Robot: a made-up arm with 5 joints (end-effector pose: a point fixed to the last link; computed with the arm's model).
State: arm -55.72 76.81 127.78 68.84 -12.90
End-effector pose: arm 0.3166 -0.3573 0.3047 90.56 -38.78 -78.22
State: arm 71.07 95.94 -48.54 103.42 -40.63
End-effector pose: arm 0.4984 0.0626 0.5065 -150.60 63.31 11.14
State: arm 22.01 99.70 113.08 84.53 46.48
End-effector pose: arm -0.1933 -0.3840 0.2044 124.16 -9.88 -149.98
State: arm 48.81 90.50 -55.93 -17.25 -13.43
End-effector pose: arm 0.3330 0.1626 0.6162 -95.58 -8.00 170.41
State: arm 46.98 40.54 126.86 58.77 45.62
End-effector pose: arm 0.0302 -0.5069 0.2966 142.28 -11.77 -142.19
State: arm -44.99 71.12 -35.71 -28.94 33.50
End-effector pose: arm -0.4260 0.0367 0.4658 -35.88 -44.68 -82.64
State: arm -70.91 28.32 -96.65 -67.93 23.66
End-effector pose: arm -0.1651 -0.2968 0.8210 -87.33 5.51 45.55
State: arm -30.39 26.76 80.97 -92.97 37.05
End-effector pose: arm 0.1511 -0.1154 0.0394 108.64 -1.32 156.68
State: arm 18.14 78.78 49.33 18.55 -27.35
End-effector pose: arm -0.0141 -0.0012 0.0407 2.42 -13.05 -173.73
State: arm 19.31 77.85 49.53 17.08 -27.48
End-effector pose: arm -0.0114 -0.0019 0.0410 2.27 -14.03 -175.03
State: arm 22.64 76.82 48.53 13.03 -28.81
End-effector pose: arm 0.0006 0.0073 0.0444 -0.63 -16.45 -179.40
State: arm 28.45 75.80 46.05 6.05 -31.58
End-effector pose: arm 0.0260 0.0258 0.0518 -6.87 -20.68 172.98
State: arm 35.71 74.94 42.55 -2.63 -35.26
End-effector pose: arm 0.0635 0.0449 0.0623 -15.35 -26.21 163.96
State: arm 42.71 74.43 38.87 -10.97 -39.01
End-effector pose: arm 0.1047 0.0569 0.0736 -24.25 -31.74 156.01
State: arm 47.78 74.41 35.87 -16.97 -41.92
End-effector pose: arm 0.1380 0.0615 0.0831 -31.52 -35.77 150.80
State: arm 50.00 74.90 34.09 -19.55 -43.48
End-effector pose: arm 0.1558 0.0633 0.0888 -35.71 -37.41 148.70
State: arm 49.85 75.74 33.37 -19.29 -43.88
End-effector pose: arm 0.1599 0.0658 0.0912 -37.06 -37.04 148.86
